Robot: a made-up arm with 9 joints. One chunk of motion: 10 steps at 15 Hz.
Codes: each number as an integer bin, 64 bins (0 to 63) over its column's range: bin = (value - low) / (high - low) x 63, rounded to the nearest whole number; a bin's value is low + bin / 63 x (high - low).
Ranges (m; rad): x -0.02..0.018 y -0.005..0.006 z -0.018..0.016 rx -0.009..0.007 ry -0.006..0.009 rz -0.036..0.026
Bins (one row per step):
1: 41 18 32 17 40 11
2: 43 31 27 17 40 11
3: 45 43 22 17 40 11
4: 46 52 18 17 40 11
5: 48 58 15 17 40 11
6: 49 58 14 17 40 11
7: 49 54 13 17 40 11
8: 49 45 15 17 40 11
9: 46 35 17 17 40 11
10: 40 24 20 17 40 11
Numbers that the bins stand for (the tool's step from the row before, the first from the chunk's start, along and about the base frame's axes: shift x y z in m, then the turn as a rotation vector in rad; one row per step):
1: 0.00473 -0.00186 -0.00073 -0.00468 0.00352 -0.02517
2: 0.00594 0.00041 -0.00343 -0.00468 0.00352 -0.02517
3: 0.00714 0.00251 -0.00613 -0.00468 0.00352 -0.02517
4: 0.00775 0.00408 -0.00829 -0.00468 0.00352 -0.02517
5: 0.00895 0.00513 -0.00990 -0.00468 0.00352 -0.02517
6: 0.00956 0.00513 -0.01044 -0.00468 0.00352 -0.02517
7: 0.00956 0.00443 -0.01098 -0.00468 0.00352 -0.02517
8: 0.00956 0.00286 -0.00990 -0.00468 0.00352 -0.02517
9: 0.00775 0.00111 -0.00883 -0.00468 0.00352 -0.02517
10: 0.00413 -0.00081 -0.00721 -0.00468 0.00352 -0.02517

